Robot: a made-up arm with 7 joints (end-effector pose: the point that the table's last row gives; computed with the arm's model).
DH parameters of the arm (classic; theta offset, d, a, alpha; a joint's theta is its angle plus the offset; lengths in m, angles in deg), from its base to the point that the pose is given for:
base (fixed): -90 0.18 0 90
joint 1: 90 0.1 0.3 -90
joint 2: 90 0.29 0.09 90
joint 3: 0 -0.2 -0.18 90
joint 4: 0 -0.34 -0.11 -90
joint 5: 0 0.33 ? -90
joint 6: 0 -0.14 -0.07 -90
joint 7: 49.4 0 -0.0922 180
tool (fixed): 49.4 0.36 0 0
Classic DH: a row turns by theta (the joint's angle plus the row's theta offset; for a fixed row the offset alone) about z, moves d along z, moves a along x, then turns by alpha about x.
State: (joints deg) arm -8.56 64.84 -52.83 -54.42 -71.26 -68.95 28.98
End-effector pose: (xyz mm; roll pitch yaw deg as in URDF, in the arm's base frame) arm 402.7 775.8 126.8 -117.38 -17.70 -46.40
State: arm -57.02 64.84 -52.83 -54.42 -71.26 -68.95 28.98
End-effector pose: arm 402.7 554.3 725.4 -84.43 18.35 -46.20
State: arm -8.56 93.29 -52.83 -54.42 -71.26 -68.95 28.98
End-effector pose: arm 119.0 803.0 -54.1 -136.61 3.07 -39.57
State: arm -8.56 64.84 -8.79 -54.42 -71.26 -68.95 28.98
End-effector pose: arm 198.6 956.9 593.5 -84.65 5.52 -30.75
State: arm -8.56 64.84 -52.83 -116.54 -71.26 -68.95 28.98
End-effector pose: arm 158.3 565.4 -243.9 -148.38 18.86 -87.90
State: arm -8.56 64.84 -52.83 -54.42 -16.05 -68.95 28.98
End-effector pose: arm 434.3 640.1 491.0 -67.34 0.90 -71.65
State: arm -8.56 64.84 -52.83 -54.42 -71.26 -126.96 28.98
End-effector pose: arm 89.2 875.5 271.8 -96.32 -2.19 2.28
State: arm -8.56 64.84 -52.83 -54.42 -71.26 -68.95 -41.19
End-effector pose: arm 400.6 846.5 205.7 -127.40 43.84 -83.25
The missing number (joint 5, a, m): -0.05
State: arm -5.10 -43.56 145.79 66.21 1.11 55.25 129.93
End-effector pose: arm 134.9 -277.0 884.1 0.86 -36.89 17.21
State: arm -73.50 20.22 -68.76 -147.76 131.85 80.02 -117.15
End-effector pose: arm 477.4 579.0 385.2 -140.37 62.11 -135.34
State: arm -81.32 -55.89 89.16 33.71 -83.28 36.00 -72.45
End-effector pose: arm -411.1 -337.6 -288.9 -146.41 -71.57 -140.92
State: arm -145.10 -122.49 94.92 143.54 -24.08 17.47 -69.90
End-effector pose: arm 740.5 -312.0 -483.3 154.81 -21.81 92.92
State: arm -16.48 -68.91 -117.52 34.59 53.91 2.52 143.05
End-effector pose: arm -247.6 381.5 1288.3 -28.01 40.10 117.47
